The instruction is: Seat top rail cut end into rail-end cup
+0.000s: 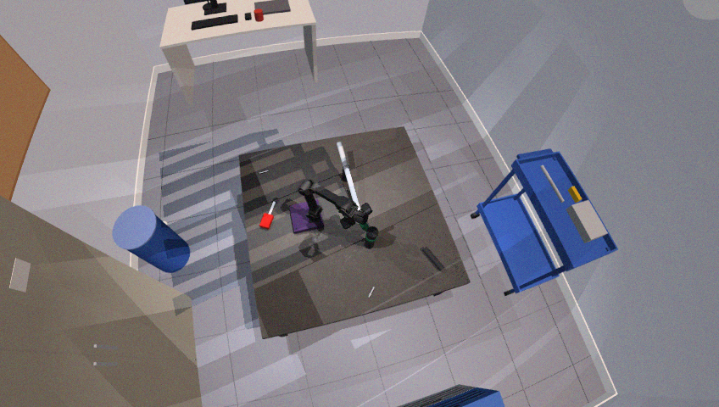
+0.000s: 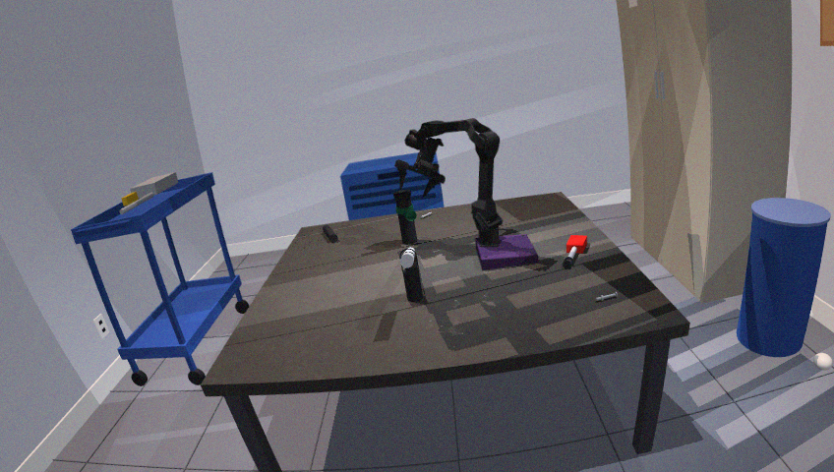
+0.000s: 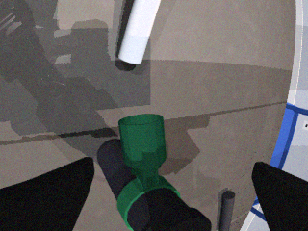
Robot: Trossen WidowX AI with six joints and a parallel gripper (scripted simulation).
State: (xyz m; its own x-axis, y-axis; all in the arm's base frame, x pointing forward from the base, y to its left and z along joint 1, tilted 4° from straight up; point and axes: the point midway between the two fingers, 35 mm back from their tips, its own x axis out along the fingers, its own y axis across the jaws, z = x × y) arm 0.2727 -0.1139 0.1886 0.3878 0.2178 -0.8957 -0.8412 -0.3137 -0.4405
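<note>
Now: gripper tip 3 cm short of the green rail-end cup, 2 cm to the left of it and 8 cm above it. The rest, counted from my gripper tip: dark bar 45 cm ahead, 21 cm to the right, 20 cm below; short loop-cap post 6 cm behind, 41 cm to the left, 11 cm below; red-handled tool 56 cm behind, 18 cm to the left, 20 cm below.
</note>
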